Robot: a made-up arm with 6 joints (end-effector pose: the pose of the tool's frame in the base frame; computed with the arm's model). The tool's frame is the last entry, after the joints. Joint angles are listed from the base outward.
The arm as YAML. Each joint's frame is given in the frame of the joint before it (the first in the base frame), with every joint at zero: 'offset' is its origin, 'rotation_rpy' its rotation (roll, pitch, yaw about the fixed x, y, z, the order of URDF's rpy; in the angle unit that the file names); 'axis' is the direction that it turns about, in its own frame. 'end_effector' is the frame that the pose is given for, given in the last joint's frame.
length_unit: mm
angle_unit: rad
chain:
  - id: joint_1
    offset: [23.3, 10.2, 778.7]
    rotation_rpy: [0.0, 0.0, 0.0]
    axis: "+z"
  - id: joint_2
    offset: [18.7, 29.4, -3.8]
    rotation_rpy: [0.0, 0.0, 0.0]
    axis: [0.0, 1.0, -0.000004]
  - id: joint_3
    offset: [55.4, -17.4, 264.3]
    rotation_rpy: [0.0, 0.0, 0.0]
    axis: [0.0, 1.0, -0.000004]
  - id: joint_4
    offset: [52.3, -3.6, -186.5]
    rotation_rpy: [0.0, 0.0, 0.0]
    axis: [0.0, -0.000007, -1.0]
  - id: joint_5
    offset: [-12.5, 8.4, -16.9]
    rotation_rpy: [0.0, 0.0, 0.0]
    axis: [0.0, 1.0, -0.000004]
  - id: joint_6
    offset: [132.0, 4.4, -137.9]
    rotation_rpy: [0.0, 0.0, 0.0]
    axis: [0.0, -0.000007, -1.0]
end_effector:
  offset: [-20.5, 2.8, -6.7]
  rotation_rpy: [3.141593, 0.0, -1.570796]
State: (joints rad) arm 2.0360 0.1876 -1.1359 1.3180 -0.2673 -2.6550
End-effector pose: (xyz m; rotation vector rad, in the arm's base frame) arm -0.0284 0.4594 0.9247 -1.4855 -1.6348 -0.7824
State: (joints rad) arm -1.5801 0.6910 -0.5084 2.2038 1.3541 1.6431
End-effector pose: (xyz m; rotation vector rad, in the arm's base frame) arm 0.1095 -0.3037 0.5541 2.1846 -0.9601 1.6897
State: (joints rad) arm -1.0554 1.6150 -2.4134 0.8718 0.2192 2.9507
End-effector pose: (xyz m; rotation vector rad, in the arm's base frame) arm 0.2848 -0.5795 0.5378 2.6041 -0.1258 0.6762
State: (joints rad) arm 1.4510 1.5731 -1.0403 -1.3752 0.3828 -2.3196
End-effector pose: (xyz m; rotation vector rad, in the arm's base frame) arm -0.0323 0.1618 0.3466 -0.7495 2.7181 -1.0125
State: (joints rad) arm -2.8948 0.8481 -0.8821 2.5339 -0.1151 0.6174
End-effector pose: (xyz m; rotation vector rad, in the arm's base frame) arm -0.2236 0.0329 0.5737 -2.3983 1.8900 0.0230
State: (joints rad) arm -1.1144 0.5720 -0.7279 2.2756 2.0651 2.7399
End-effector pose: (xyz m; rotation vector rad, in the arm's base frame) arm 0.3639 -0.3251 0.7334 -0.9987 0.6837 -2.0670
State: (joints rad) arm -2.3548 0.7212 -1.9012 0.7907 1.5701 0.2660
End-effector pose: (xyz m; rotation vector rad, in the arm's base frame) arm -0.2421 -0.4467 0.7762 1.3053 1.8773 0.1916
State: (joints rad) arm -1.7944 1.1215 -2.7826 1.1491 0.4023 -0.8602
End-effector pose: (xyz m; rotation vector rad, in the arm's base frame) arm -0.1481 -0.6229 0.9410 0.1516 2.1087 -1.9130
